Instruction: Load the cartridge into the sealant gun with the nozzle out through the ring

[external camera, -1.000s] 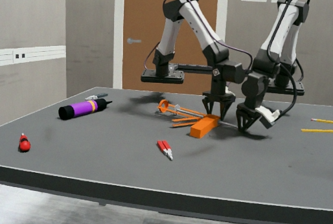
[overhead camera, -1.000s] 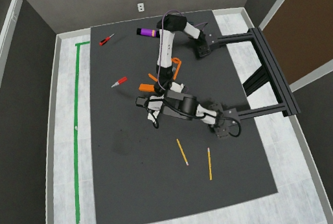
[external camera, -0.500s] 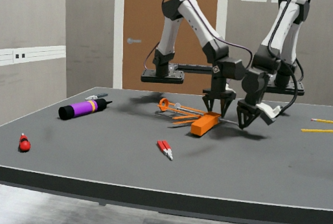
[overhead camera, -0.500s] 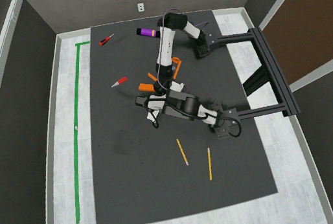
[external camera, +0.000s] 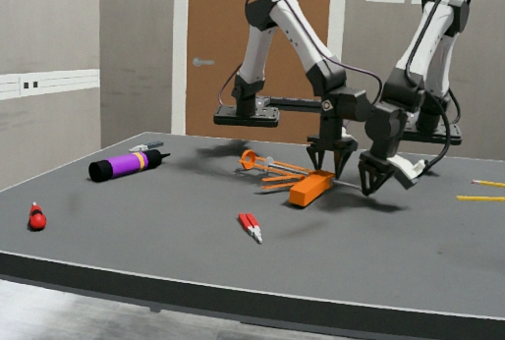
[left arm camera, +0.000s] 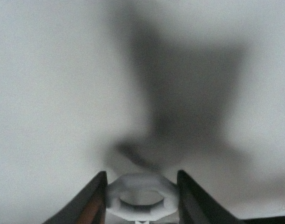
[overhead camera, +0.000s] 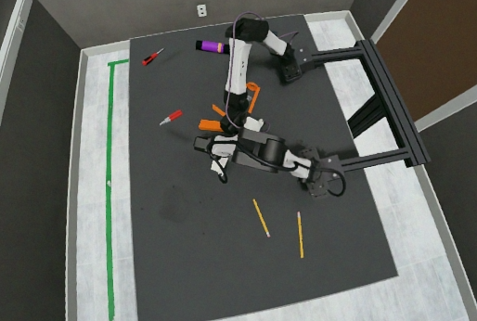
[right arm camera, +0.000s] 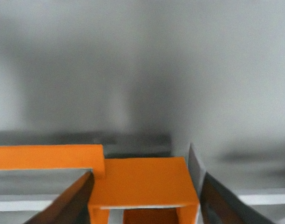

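My right hand is 20 mm to the right of the thumb plate, 20 mm short of it and 10 mm above it. Round my right hand: purple cartridge 510 mm to the right, 60 mm ahead, 10 mm below; then grey plunger rod 30 mm to the right, 10 mm below, 10 mm ahead; then pencil 500 mm to the left, 200 mm behind, 40 mm below.
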